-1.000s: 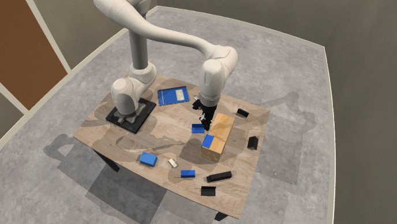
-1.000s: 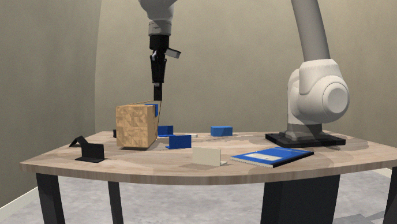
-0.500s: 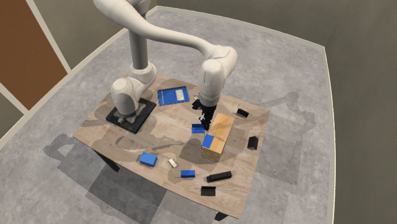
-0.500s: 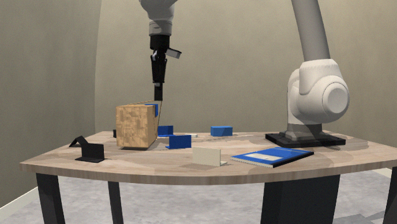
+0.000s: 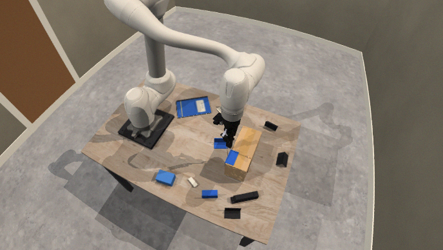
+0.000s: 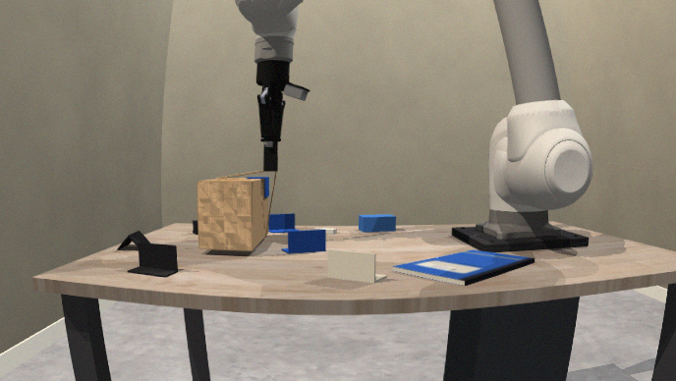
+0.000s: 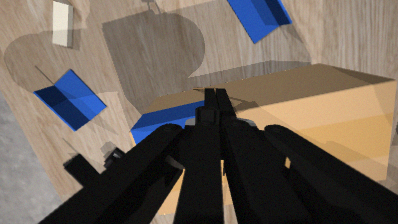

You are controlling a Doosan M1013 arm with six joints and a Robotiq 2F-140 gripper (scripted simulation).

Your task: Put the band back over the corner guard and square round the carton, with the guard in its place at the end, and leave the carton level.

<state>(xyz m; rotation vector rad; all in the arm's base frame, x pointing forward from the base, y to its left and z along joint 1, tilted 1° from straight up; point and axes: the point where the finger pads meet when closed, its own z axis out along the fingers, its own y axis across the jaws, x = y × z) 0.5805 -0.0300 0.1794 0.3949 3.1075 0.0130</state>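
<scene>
The blue corner guard is 20 mm ahead of my hand, 50 mm to the right of it and 60 mm below it. The rest, counted from my hand: tan carton (70 mm ahead, 40 mm to the left, 120 mm below); then blue block (270 mm behind, 240 mm to the right, 170 mm below).
</scene>
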